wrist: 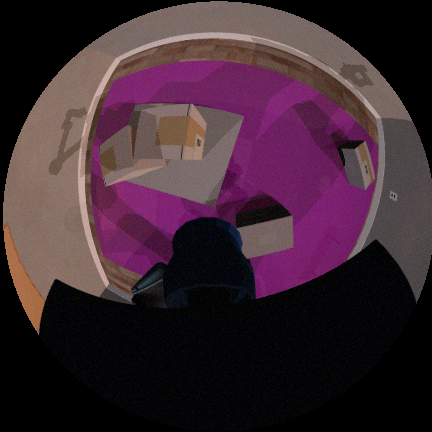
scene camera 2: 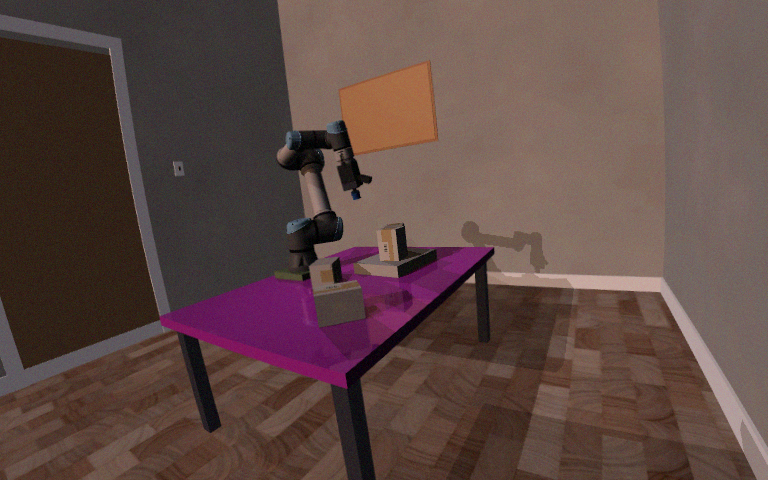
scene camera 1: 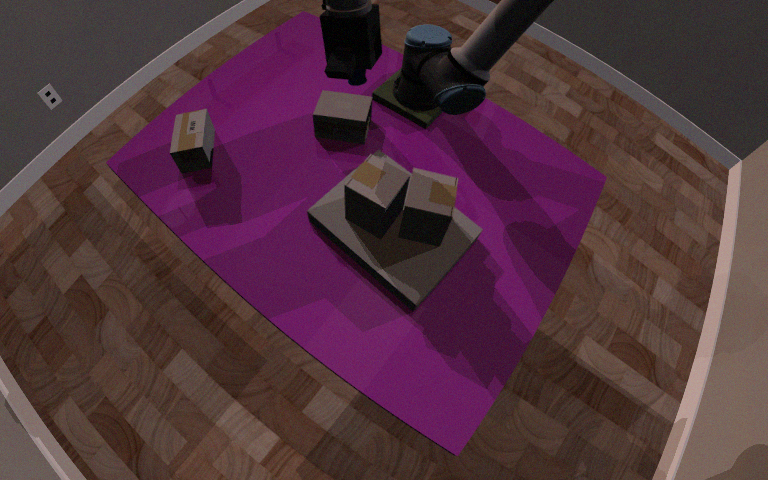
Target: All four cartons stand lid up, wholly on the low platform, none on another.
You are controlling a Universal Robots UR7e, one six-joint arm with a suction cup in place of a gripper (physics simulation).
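Frame: origin at the arm's base, x up, y back, z right, level; centimetres.
Seen in the pictures: hand, tool point: (wrist: 206,248) (scene camera 2: 357,198) (scene camera 1: 357,80); arm's base, link origin: (scene camera 2: 304,267) (scene camera 1: 418,92).
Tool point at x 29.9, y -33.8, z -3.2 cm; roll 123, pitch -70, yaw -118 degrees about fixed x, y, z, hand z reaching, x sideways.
Pixels of each thing's top centre, then the offset from my tool point to it. Level surfaces: height alone.
- low platform, top centre: (scene camera 1: 396,219) (wrist: 166,145) (scene camera 2: 396,255) dx -28.0, dy -6.0, dz -16.1 cm
- second carton, top centre: (scene camera 1: 432,191) (wrist: 112,156) dx -14.4, dy -3.3, dz -21.3 cm
- third carton, top centre: (wrist: 267,238) (scene camera 1: 343,105) (scene camera 2: 324,261) dx -23.6, dy +11.0, dz +12.7 cm
- fourth carton, top centre: (scene camera 1: 188,129) (scene camera 2: 336,287) (wrist: 366,164) dx -23.5, dy -18.8, dz +41.2 cm
- magenta table, surface height: dx -32.8 cm
A carton (scene camera 1: 376,186) (scene camera 2: 391,243) (wrist: 172,131) stands on the low platform (scene camera 1: 438,261) (scene camera 2: 376,268) (wrist: 200,181), taped top up. A second carton (scene camera 1: 427,206) (wrist: 117,152) stands upright near it, also taped top up. A third carton (scene camera 1: 342,116) (scene camera 2: 325,273) (wrist: 267,235) lies on the table beside the platform, plain face up, with a tape patch on a side. A fourth carton (scene camera 1: 192,135) (scene camera 2: 339,305) (wrist: 357,165) lies far left in scene camera 1, a taped and labelled face up. My suction gripper (scene camera 1: 357,80) (scene camera 2: 355,195) (wrist: 207,232) is open, high above the table, touching no carton.
The magenta table (scene camera 1: 271,271) (scene camera 2: 249,316) (wrist: 295,135) carries all of this. The arm's base stands on an olive plate (scene camera 1: 421,116) (scene camera 2: 289,275) behind the platform, near the third carton. The fourth carton is near the table's left edge in scene camera 1.
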